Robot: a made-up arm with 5 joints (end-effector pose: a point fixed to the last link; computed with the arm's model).
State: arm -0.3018 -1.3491 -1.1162 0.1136 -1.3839
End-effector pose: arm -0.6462 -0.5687 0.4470 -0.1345 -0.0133 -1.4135
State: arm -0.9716 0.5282 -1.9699 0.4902 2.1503
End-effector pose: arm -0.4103 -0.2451 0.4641 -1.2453 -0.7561 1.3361
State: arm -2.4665 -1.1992 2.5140 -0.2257 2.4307
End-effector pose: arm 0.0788 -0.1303 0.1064 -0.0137 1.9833 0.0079
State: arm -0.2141 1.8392 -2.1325 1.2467 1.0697
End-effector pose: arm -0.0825 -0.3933 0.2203 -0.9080 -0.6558 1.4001
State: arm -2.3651 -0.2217 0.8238 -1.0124 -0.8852
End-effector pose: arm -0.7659 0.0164 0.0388 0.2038 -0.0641 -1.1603
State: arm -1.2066 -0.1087 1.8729 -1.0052 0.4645
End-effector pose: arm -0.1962 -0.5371 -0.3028 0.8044 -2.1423 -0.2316
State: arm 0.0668 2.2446 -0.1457 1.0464 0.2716
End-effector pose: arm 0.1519 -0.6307 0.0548 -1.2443 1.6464 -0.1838
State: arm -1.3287 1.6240 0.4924 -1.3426 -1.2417
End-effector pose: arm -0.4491 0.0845 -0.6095 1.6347 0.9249 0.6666
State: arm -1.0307 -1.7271 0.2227 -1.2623 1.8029
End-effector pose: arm -0.6975 -0.4497 0.5687 -0.8425 -2.1599 1.8216
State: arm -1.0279 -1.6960 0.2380 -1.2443 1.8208
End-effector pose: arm -0.6818 -0.4762 0.5597 -0.7968 -2.2117 1.7984
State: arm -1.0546 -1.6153 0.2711 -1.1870 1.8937
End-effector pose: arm -0.6584 -0.5235 0.5270 -0.7115 -2.3421 1.7216
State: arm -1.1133 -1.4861 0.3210 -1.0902 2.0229
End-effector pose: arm -0.6353 -0.5807 0.4553 -0.6225 -2.5502 1.5696
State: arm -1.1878 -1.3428 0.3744 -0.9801 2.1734
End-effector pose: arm -0.6250 -0.6196 0.3541 0.5897 2.7578 -1.3596
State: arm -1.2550 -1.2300 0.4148 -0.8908 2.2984
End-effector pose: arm -0.6286 -0.6281 0.2630 0.5955 2.7635 -1.1201
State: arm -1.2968 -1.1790 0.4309 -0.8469 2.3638
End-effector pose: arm -0.6388 -0.6194 0.2191 0.6270 2.7444 -1.0137
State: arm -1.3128 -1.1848 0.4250 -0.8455 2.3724
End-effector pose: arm -0.6505 -0.6074 0.2227 0.6519 2.7322 -1.0255
